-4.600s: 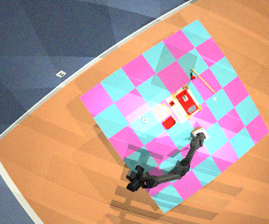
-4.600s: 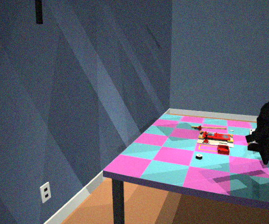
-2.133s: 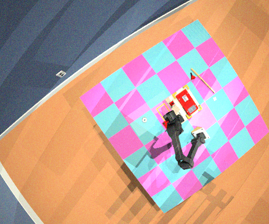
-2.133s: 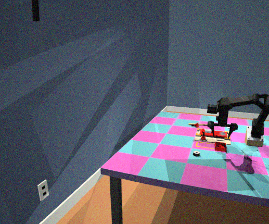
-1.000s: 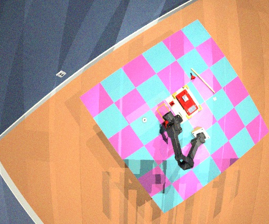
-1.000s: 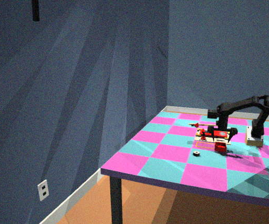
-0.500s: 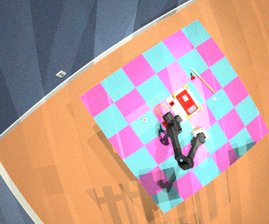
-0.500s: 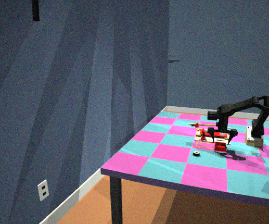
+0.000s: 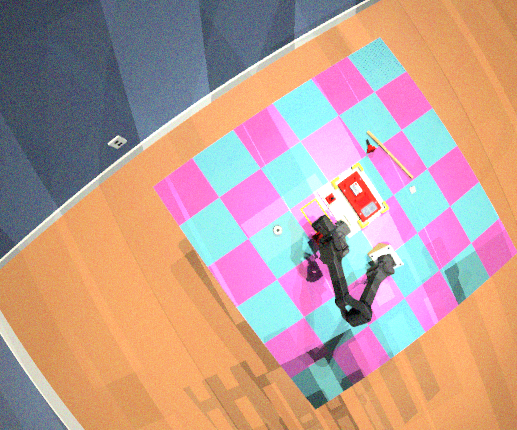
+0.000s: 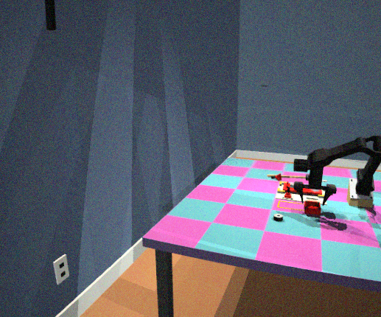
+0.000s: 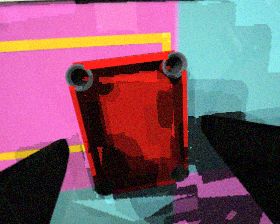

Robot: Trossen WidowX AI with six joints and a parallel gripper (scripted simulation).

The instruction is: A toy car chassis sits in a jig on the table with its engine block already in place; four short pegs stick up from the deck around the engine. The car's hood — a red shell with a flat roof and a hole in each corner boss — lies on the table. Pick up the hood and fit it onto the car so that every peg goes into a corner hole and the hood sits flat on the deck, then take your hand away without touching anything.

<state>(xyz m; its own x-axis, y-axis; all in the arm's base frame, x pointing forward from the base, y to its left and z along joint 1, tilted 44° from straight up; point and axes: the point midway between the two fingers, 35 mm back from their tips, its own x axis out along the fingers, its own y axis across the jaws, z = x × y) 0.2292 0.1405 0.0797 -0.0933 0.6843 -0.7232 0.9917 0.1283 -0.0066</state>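
Right now the red hood is 20 mm below my gripper tip. Also, from my gripper tip: wooden stick: 460 mm to the right, 130 mm ahead, 20 mm below.
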